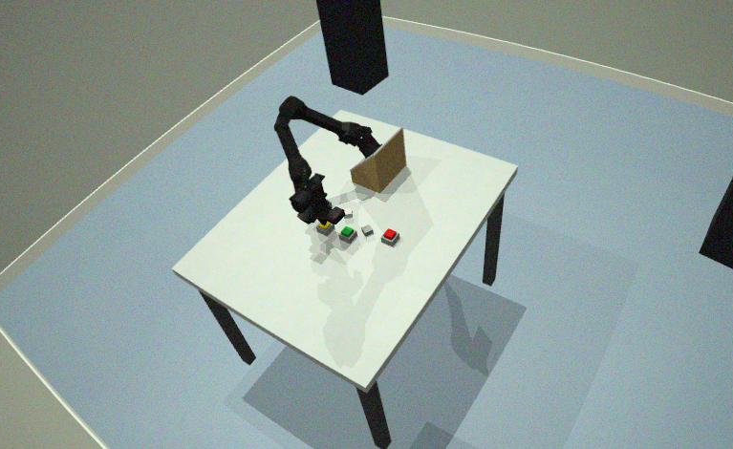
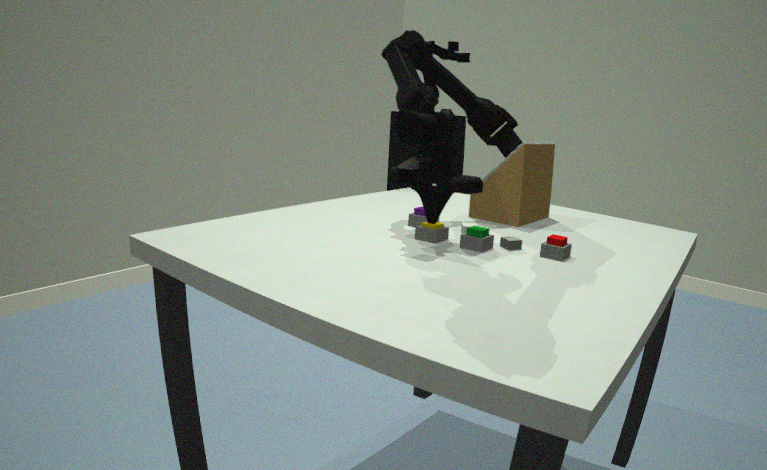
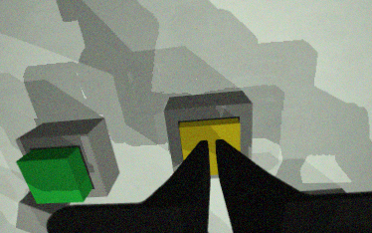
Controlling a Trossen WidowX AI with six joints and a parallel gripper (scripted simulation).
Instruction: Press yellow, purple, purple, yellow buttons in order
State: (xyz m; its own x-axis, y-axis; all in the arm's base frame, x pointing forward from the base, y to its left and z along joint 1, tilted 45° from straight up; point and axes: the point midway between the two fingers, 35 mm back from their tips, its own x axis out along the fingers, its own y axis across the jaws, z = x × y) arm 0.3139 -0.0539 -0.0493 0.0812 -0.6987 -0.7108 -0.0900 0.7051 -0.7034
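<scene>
Now: gripper tip 1 cm above the yellow button. The rest, counted from my gripper tip: green button: 2 cm behind, 9 cm to the left; purple button: 8 cm behind, 9 cm to the right; white block: 11 cm behind, 2 cm to the left, 2 cm below.
</scene>
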